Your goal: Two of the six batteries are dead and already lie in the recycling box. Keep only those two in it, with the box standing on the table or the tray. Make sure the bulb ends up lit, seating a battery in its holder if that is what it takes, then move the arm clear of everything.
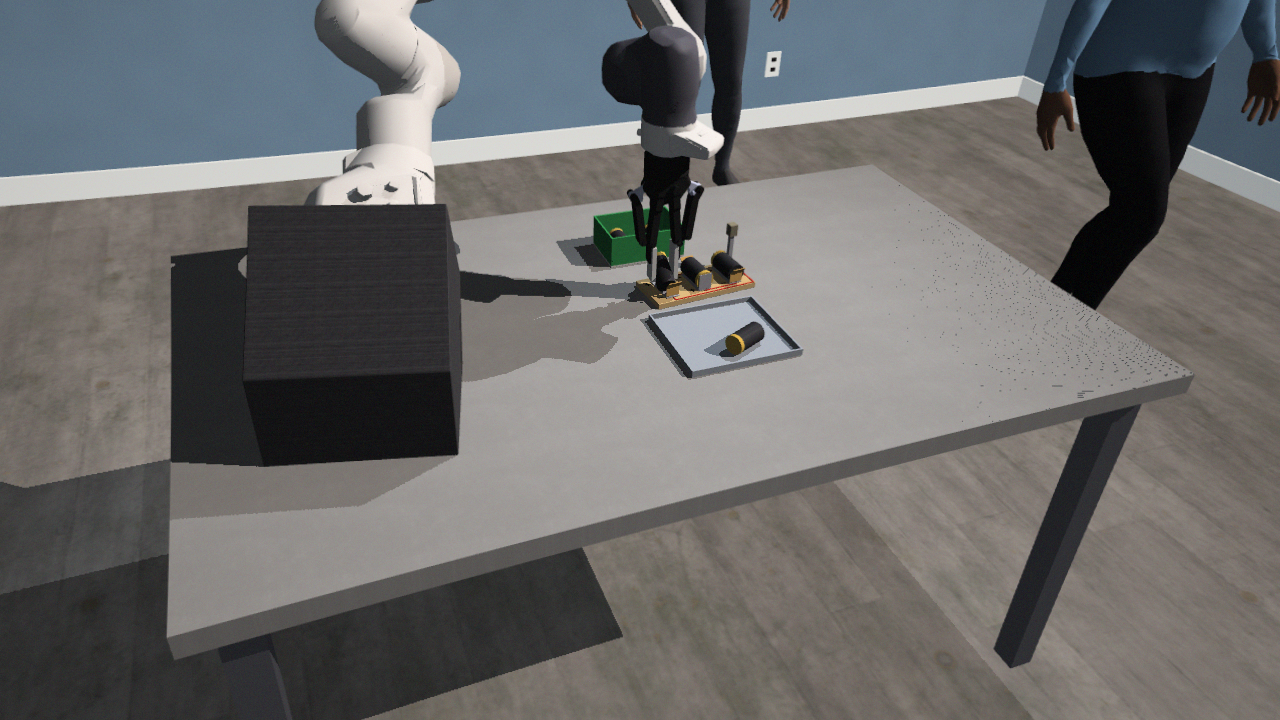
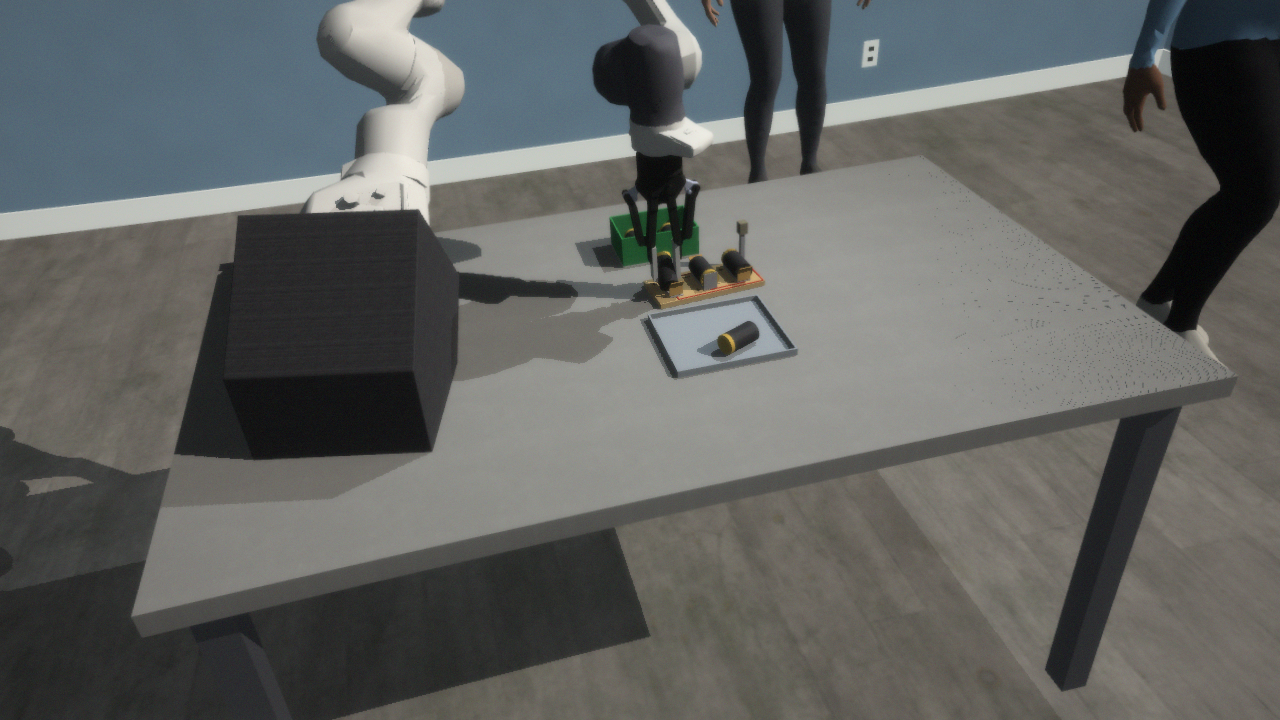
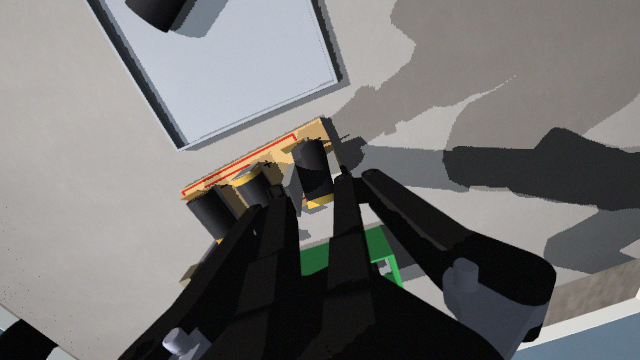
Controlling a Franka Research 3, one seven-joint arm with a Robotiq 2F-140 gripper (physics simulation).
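My gripper (image 1: 663, 267) (image 2: 665, 268) (image 3: 314, 169) is shut on a black battery (image 1: 665, 276) (image 2: 667, 275) (image 3: 312, 162), tilted at the left bay of the wooden holder (image 1: 707, 293) (image 2: 716, 291) (image 3: 320, 129); whether it touches the bay floor is unclear. The middle battery (image 1: 695, 272) (image 2: 701, 270) (image 3: 254, 190) and right battery (image 1: 726, 265) (image 2: 735, 264) (image 3: 212, 212) lie in their bays. The bulb (image 1: 732, 230) (image 2: 742, 227) shows no glow. The green recycling box (image 1: 617, 251) (image 2: 631, 253) (image 3: 382, 242) stands behind, two batteries partly visible inside. Another battery (image 1: 745, 338) (image 2: 739, 337) (image 3: 160, 12) lies on the tray (image 1: 684, 331) (image 2: 684, 335) (image 3: 250, 75).
A large black block (image 1: 349, 295) (image 2: 322, 295) stands on the left of the grey table (image 1: 554, 429) (image 2: 554, 429). The tray lies close in front of the holder. The bulb's post rises at the holder's right end. The arm's white links rise behind the block. People stand beyond the table.
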